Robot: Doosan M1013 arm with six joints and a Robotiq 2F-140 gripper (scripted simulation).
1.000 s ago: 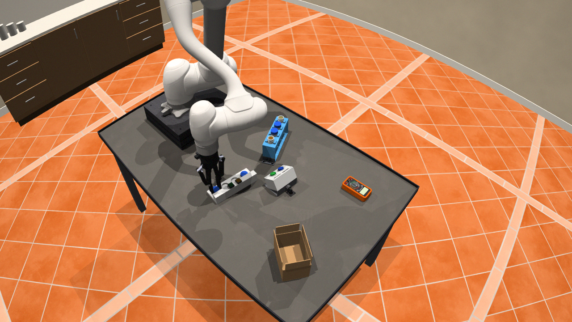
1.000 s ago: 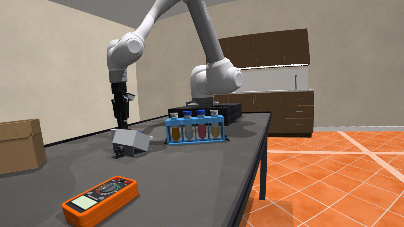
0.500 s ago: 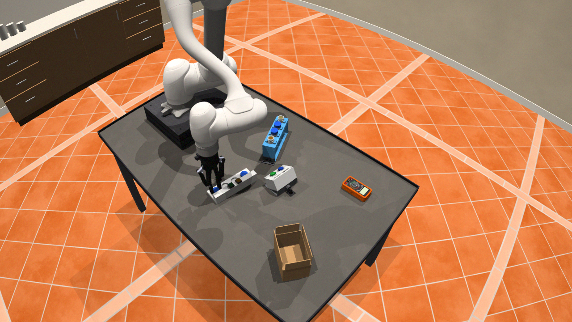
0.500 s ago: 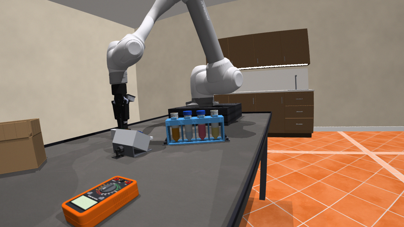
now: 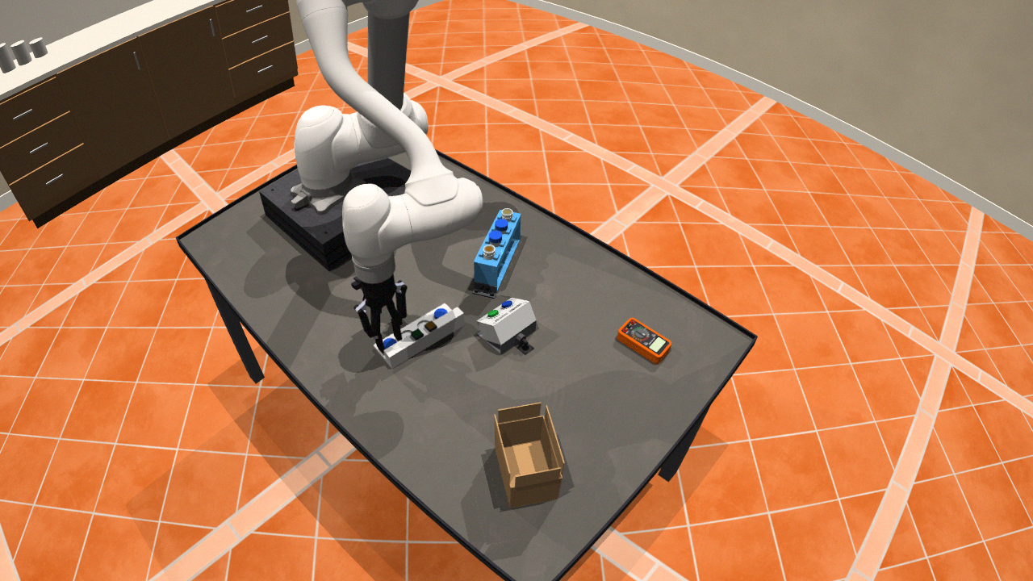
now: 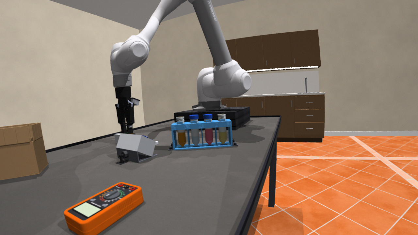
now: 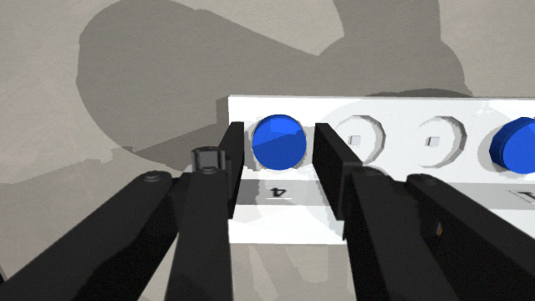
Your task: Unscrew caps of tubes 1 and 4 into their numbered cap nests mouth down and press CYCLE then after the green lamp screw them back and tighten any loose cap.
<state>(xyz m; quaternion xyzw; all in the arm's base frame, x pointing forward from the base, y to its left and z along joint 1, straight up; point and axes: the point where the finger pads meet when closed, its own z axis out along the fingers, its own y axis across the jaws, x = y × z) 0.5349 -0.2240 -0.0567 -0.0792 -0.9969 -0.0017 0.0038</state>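
My hand is 15 cm short of the blue key, 25 cm to the right of it and 2 cm below it. The rest, counted from my hand: green key (15 cm ahead, 21 cm to the left, 2 cm above); grey key housing (17 cm ahead, 23 cm to the left, 1 cm above).
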